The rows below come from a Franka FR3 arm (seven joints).
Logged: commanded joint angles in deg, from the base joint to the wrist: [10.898 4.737 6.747 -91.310 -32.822 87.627 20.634]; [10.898 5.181 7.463 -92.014 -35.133 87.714 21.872]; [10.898 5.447 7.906 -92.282 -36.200 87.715 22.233]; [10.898 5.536 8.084 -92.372 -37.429 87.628 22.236]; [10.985 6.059 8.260 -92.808 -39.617 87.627 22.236]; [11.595 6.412 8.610 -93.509 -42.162 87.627 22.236]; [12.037 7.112 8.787 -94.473 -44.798 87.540 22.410]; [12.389 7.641 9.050 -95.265 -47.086 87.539 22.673]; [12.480 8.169 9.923 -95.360 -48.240 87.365 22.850]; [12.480 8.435 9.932 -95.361 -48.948 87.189 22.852]
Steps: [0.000 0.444 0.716 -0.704 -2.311 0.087 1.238]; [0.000 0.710 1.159 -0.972 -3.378 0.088 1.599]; [0.000 0.799 1.337 -1.062 -4.607 0.001 1.602]; [0.087 1.322 1.513 -1.498 -6.795 0.000 1.602]; [0.697 1.675 1.863 -2.199 -9.340 0.000 1.602]; [1.139 2.375 2.040 -3.163 -11.976 -0.087 1.776]; [1.491 2.904 2.303 -3.955 -14.264 -0.088 2.039]; [1.582 3.432 3.176 -4.050 -15.418 -0.262 2.216]; [1.582 3.698 3.185 -4.051 -16.126 -0.438 2.218]
